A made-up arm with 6 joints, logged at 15 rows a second.
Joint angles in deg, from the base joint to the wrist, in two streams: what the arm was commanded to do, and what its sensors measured. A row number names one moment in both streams.
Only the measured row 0 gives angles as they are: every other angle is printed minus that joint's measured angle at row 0.
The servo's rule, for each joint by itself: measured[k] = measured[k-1] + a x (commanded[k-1-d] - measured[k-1]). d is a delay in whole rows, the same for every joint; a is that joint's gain. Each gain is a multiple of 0.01, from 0.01 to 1. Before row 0 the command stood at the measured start. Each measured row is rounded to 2 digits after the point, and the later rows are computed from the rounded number. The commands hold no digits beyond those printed.
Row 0, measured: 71.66, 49.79, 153.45, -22.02, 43.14, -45.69
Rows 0 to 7, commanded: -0.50, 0.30, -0.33, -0.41, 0.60, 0.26; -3.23, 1.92, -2.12, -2.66, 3.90, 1.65; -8.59, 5.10, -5.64, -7.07, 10.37, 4.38; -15.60, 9.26, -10.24, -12.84, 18.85, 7.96; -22.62, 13.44, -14.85, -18.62, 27.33, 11.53; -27.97, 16.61, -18.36, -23.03, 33.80, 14.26; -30.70, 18.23, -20.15, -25.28, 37.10, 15.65; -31.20, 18.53, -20.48, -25.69, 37.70, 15.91
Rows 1 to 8, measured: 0.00, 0.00, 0.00, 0.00, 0.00, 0.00; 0.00, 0.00, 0.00, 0.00, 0.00, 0.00; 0.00, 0.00, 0.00, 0.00, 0.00, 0.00; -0.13, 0.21, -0.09, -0.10, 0.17, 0.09; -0.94, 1.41, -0.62, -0.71, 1.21, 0.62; -2.93, 3.99, -1.93, -2.24, 3.77, 1.90; -6.22, 7.68, -4.09, -4.78, 7.99, 3.96; -10.48, 11.71, -6.89, -8.10, 13.41, 6.53
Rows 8 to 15, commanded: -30.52, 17.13, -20.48, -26.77, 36.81, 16.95; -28.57, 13.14, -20.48, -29.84, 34.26, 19.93; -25.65, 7.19, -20.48, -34.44, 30.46, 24.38; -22.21, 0.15, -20.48, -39.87, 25.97, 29.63; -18.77, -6.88, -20.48, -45.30, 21.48, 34.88; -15.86, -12.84, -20.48, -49.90, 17.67, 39.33; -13.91, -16.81, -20.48, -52.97, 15.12, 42.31; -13.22, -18.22, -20.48, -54.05, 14.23, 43.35
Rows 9 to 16, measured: -15.03, 15.14, -9.87, -11.68, 19.12, 9.16; -19.10, 17.30, -12.54, -14.94, 24.15, 11.37; -22.25, 18.16, -14.60, -17.52, 27.94, 12.91; -24.40, 17.44, -16.13, -19.74, 30.42, 14.28; -25.48, 14.43, -17.26, -22.16, 31.50, 16.20; -25.52, 9.36, -18.10, -25.11, 31.21, 18.98; -24.66, 2.91, -18.72, -28.65, 29.74, 22.60; -23.13, -3.94, -19.18, -32.65, 27.43, 26.78
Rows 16 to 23, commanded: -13.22, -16.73, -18.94, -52.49, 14.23, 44.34; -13.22, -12.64, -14.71, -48.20, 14.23, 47.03; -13.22, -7.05, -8.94, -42.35, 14.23, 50.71; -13.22, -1.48, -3.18, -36.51, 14.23, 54.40; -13.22, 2.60, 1.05, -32.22, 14.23, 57.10; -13.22, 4.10, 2.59, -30.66, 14.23, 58.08; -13.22, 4.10, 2.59, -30.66, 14.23, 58.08; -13.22, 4.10, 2.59, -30.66, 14.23, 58.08
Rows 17 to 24, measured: -21.24, -10.17, -19.52, -36.79, 24.70, 31.05; -19.33, -14.82, -19.77, -40.67, 22.02, 34.88; -17.74, -17.20, -19.95, -43.88, 19.84, 37.76; -16.56, -16.87, -19.69, -45.95, 18.27, 40.00; -15.69, -13.91, -18.40, -46.49, 17.14, 42.39; -15.05, -9.11, -15.94, -45.50, 16.33, 45.22; -14.57, -3.77, -12.62, -43.34, 15.74, 48.34; -14.22, 0.69, -9.07, -40.67, 15.32, 51.32
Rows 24 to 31, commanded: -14.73, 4.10, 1.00, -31.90, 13.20, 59.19; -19.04, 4.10, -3.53, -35.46, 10.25, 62.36; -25.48, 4.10, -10.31, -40.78, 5.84, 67.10; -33.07, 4.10, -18.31, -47.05, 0.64, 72.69; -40.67, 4.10, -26.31, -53.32, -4.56, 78.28; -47.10, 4.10, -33.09, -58.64, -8.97, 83.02; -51.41, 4.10, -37.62, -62.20, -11.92, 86.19; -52.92, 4.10, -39.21, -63.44, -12.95, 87.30
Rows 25 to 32, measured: -13.96, 3.08, -6.04, -38.27, 15.01, 53.62; -13.77, 3.79, -3.80, -36.44, 14.79, 55.14; -13.63, 4.01, -2.14, -35.05, 14.63, 56.14; -13.92, 4.07, -1.32, -34.29, 14.23, 57.18; -15.25, 4.09, -1.89, -34.57, 13.12, 58.94; -17.91, 4.10, -4.08, -36.06, 11.08, 61.71; -21.85, 4.10, -7.78, -38.70, 8.16, 65.44; -26.74, 4.10, -12.60, -42.21, 4.60, 69.81
